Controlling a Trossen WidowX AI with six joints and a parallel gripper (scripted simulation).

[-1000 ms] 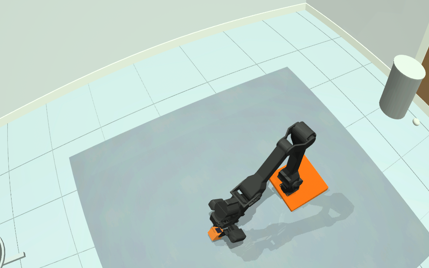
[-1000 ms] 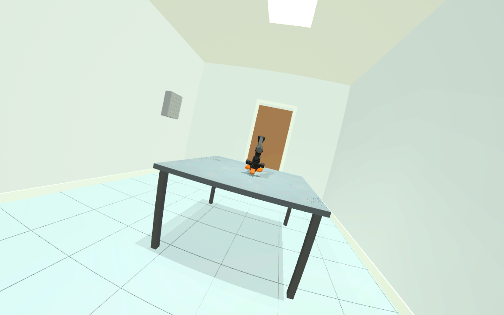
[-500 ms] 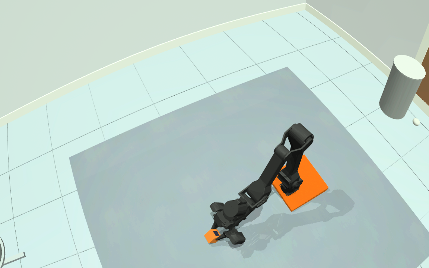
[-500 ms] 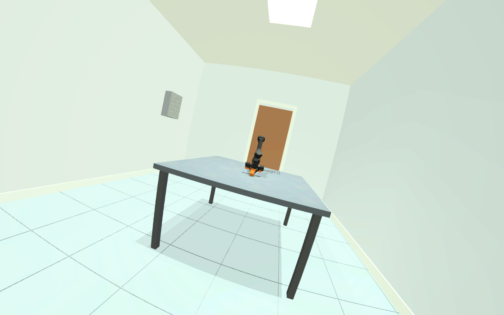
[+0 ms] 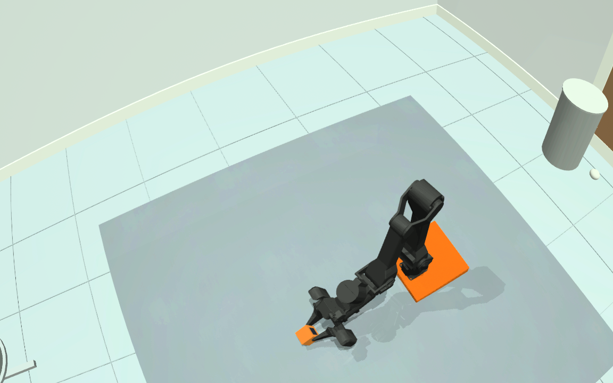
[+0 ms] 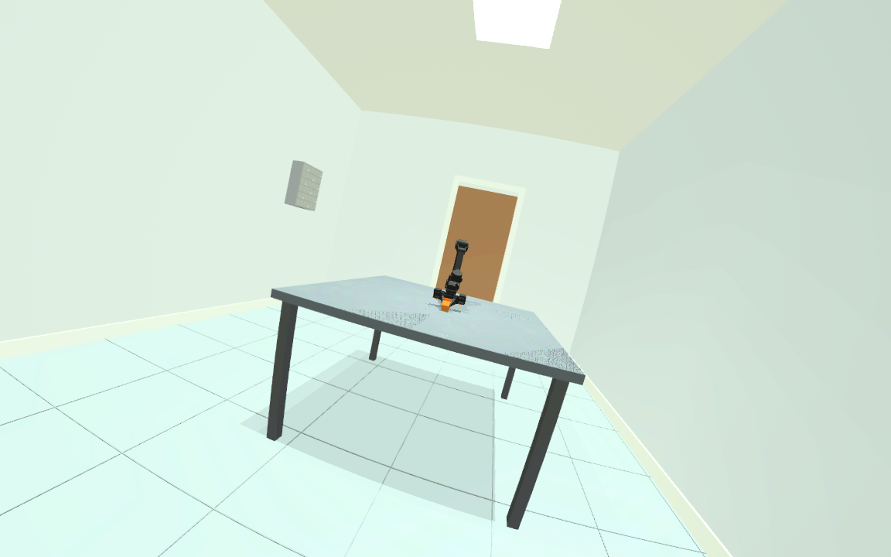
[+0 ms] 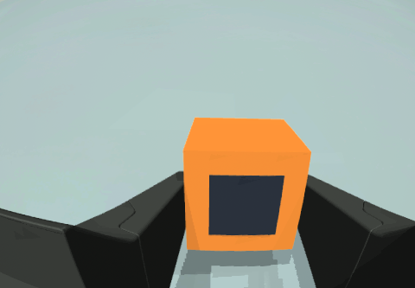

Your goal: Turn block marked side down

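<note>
Now: gripper tip right at the block.
</note>
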